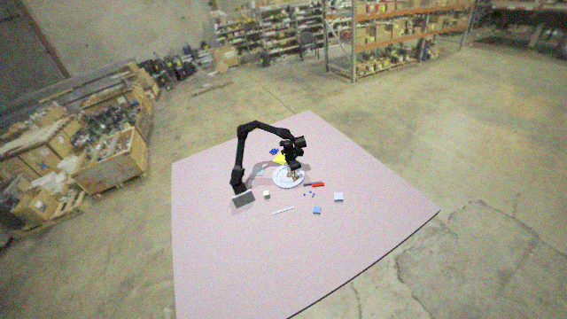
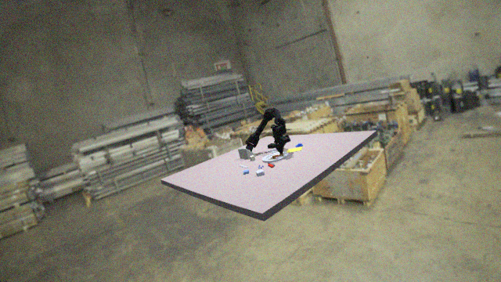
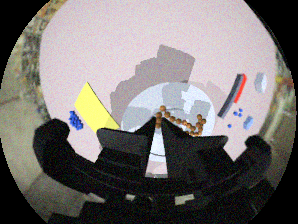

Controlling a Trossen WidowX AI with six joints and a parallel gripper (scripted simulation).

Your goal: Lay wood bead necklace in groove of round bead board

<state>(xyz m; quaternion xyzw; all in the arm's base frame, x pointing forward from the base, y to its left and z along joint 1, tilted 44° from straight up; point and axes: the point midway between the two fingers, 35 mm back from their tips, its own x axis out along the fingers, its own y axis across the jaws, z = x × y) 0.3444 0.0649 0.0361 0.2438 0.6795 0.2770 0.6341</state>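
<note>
Now: gripper tip 170 mm to the left of the red-handled tool, 70 mm short of it and 20 mm above it. Round my gripper tip: cream cube: 210 mm behind, 130 mm to the right; grey plate: 210 mm behind, 100 mm to the left, 20 mm below; yellow sheet: 150 mm to the left, 20 mm below, 20 mm behind.
</note>
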